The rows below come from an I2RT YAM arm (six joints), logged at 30 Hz.
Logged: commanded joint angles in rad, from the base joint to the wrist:
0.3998, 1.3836, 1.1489, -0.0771, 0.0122, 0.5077
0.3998, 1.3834, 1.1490, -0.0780, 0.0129, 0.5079
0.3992, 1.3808, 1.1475, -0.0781, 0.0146, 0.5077
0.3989, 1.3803, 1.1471, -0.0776, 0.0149, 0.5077
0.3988, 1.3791, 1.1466, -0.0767, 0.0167, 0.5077
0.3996, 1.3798, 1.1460, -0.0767, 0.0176, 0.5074
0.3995, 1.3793, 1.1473, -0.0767, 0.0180, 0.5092
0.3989, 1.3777, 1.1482, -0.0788, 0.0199, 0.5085
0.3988, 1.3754, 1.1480, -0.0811, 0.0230, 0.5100
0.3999, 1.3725, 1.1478, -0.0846, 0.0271, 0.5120
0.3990, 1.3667, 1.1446, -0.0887, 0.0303, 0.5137
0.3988, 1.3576, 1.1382, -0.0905, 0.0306, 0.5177
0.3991, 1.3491, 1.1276, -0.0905, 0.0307, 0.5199
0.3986, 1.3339, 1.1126, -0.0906, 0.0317, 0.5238
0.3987, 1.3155, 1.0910, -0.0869, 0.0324, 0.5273
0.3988, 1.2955, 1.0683, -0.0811, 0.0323, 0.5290
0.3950, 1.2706, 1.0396, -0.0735, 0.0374, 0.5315
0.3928, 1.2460, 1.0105, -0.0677, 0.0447, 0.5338
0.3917, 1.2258, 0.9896, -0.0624, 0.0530, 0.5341
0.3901, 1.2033, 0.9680, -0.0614, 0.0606, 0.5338
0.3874, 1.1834, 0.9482, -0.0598, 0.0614, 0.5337
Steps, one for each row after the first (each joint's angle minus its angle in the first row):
0.0000, -0.0002, 0.0001, -0.0009, 0.0007, 0.0002
-0.0006, -0.0028, -0.0014, -0.0010, 0.0024, 0.0000
-0.0009, -0.0033, -0.0018, -0.0005, 0.0027, 0.0000
-0.0010, -0.0045, -0.0023, 0.0004, 0.0045, 0.0000
-0.0002, -0.0038, -0.0029, 0.0004, 0.0054, -0.0003
-0.0003, -0.0043, -0.0016, 0.0004, 0.0058, 0.0015
-0.0009, -0.0059, -0.0007, -0.0017, 0.0077, 0.0008
-0.0010, -0.0082, -0.0009, -0.0040, 0.0108, 0.0023
0.0001, -0.0111, -0.0011, -0.0075, 0.0149, 0.0043
-0.0008, -0.0169, -0.0043, -0.0116, 0.0181, 0.0060
-0.0010, -0.0260, -0.0107, -0.0134, 0.0184, 0.0100
-0.0007, -0.0345, -0.0213, -0.0134, 0.0185, 0.0122
-0.0012, -0.0497, -0.0363, -0.0135, 0.0195, 0.0161
-0.0011, -0.0681, -0.0579, -0.0098, 0.0202, 0.0196
-0.0010, -0.0881, -0.0806, -0.0040, 0.0201, 0.0213
-0.0048, -0.1130, -0.1093, 0.0036, 0.0252, 0.0238
-0.0070, -0.1376, -0.1384, 0.0094, 0.0325, 0.0261
-0.0081, -0.1578, -0.1593, 0.0147, 0.0408, 0.0264
-0.0097, -0.1803, -0.1809, 0.0157, 0.0484, 0.0261
-0.0124, -0.2002, -0.2007, 0.0173, 0.0492, 0.0260

